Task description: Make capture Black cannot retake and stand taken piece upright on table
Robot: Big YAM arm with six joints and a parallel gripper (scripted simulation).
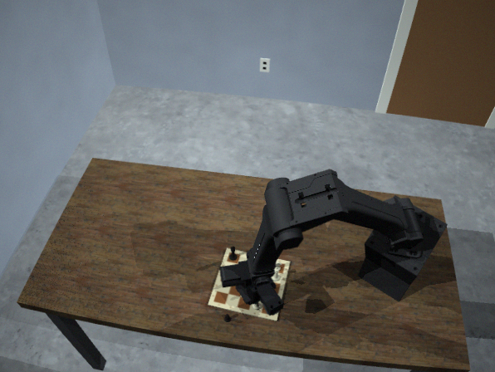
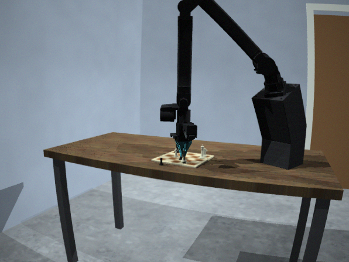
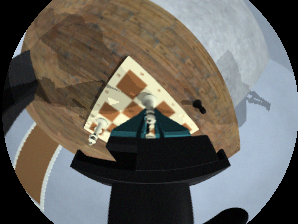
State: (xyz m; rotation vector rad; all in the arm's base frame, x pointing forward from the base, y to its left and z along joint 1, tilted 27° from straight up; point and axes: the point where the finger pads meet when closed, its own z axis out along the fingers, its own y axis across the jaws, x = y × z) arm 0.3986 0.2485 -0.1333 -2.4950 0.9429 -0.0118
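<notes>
Right now my hand is 4 cm short of the chessboard, 7 cm to the left of it and 4 cm above it. The rest, counted from my hand: tall black piece: 13 cm ahead, 14 cm to the right; then tall white piece: 3 cm behind, 12 cm to the right.
</notes>
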